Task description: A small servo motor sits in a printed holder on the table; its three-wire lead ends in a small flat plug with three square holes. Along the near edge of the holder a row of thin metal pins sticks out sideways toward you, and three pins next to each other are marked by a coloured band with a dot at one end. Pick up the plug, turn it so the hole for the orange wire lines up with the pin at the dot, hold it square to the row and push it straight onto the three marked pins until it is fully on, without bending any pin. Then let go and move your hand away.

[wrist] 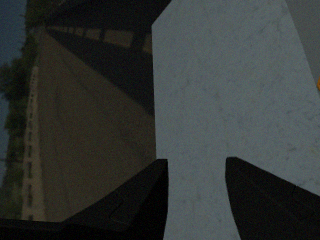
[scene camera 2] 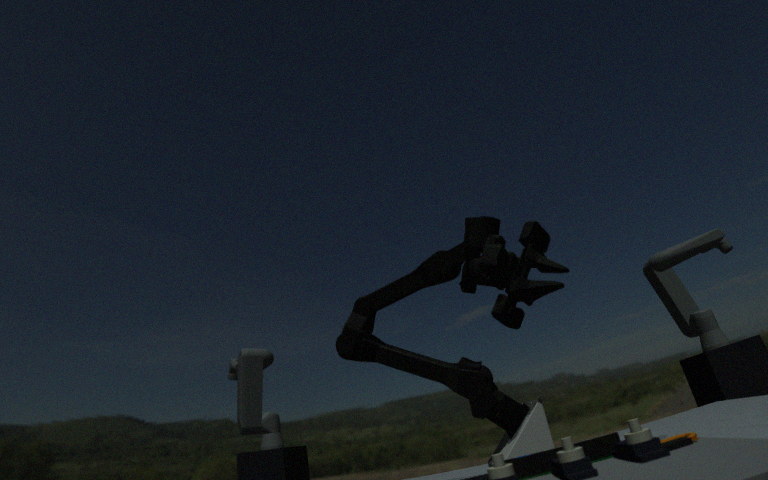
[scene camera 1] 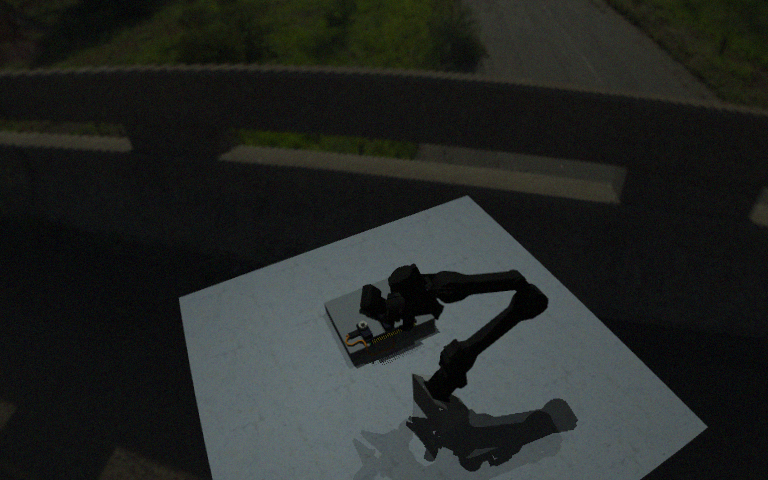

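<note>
You can see the gripper at (scene camera 2: 565,277), at (wrist: 196,168) and also at (scene camera 1: 363,313).
</note>
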